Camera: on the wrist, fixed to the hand. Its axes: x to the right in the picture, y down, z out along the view.
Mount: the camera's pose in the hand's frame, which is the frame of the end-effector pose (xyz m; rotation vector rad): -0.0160 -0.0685 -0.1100 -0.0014 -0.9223 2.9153
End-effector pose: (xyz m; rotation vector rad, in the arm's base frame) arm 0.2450 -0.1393 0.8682 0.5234 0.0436 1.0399
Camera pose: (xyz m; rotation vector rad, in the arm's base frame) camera 0.2617 -0.1365 0.7387 -0.4438 1.2157 -1.8534
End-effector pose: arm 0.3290 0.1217 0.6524 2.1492 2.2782 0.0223
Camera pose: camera 0.2597 0.1013 0.7612 2.0093 -1.7339 -0.5597
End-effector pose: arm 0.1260 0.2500 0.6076 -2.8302 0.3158 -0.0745
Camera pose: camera 0.1155 0.2866 0.7325 0.1673 2.7094 1.3115
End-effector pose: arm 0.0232 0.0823 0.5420 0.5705 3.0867 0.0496
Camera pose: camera 0.0128 0.0093 0.6497 2.5427 -0.3543 -0.1409
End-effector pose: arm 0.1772 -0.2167 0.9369 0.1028 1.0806 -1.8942
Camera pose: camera 0.0977 -0.1143 0.9209 0.3909 -0.3328 0.8208
